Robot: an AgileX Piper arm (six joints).
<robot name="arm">
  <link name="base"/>
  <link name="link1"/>
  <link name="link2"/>
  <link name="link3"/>
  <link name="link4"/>
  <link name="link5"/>
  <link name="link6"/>
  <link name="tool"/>
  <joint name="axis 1" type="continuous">
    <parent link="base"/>
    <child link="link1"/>
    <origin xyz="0 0 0.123" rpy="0 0 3.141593"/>
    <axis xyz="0 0 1"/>
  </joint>
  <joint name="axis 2" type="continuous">
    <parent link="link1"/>
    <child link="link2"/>
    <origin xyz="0 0 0" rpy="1.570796 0 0"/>
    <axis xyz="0 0 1"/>
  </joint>
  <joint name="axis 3" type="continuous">
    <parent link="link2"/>
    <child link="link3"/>
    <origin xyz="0.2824 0.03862 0" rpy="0 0 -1.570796"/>
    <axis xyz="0 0 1"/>
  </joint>
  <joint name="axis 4" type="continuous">
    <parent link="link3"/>
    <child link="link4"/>
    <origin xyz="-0.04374 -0.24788 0" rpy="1.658 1.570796 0"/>
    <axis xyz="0 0 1"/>
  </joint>
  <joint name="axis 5" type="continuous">
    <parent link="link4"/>
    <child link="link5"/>
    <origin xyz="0 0 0" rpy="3.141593 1.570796 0"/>
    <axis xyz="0 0 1"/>
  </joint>
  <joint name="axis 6" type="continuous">
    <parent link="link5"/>
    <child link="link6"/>
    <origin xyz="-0.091 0 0" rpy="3.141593 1.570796 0"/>
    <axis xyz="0 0 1"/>
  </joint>
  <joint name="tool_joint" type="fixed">
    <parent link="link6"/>
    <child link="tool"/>
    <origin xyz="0 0 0" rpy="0 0 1.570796"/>
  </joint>
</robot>
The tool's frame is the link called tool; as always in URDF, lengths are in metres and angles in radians. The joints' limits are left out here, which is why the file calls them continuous.
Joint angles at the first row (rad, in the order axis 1, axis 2, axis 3, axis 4, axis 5, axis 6):
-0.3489, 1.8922, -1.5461, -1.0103, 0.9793, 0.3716
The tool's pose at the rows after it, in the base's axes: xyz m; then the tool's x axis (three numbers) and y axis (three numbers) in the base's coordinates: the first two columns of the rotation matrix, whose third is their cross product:
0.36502 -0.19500 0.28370 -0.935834 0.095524 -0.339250 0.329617 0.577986 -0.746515
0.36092 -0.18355 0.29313 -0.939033 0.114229 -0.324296 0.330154 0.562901 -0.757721
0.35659 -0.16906 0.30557 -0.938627 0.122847 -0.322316 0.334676 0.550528 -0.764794
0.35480 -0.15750 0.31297 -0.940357 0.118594 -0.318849 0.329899 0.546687 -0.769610
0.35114 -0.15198 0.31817 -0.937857 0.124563 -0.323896 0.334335 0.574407 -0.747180
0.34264 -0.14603 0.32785 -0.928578 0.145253 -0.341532 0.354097 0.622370 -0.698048
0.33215 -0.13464 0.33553 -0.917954 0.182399 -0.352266 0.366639 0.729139 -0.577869
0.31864 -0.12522 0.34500 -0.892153 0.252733 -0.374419 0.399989 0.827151 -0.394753
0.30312 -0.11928 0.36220 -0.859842 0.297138 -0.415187 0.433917 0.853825 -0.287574
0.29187 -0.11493 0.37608 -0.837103 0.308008 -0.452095 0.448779 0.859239 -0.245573
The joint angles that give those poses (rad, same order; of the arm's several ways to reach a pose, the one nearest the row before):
-0.3303, 1.8922, -1.5461, -1.0103, 1.0301, 0.3717
-0.3003, 1.8683, -1.5461, -1.0103, 1.0967, 0.3694
-0.2629, 1.8363, -1.5461, -1.0103, 1.1575, 0.3694
-0.2321, 1.8169, -1.5461, -1.0103, 1.1940, 0.3657
-0.2248, 1.7953, -1.5461, -0.9675, 1.2014, 0.3454
-0.2248, 1.7544, -1.5461, -0.8869, 1.2091, 0.3145
-0.2302, 1.7023, -1.5461, -0.7052, 1.2153, 0.2479
-0.2596, 1.6433, -1.5461, -0.4764, 1.2238, 0.1907
-0.2809, 1.5786, -1.5461, -0.3639, 1.2353, 0.1749
-0.2871, 1.5313, -1.5461, -0.3265, 1.2385, 0.1713

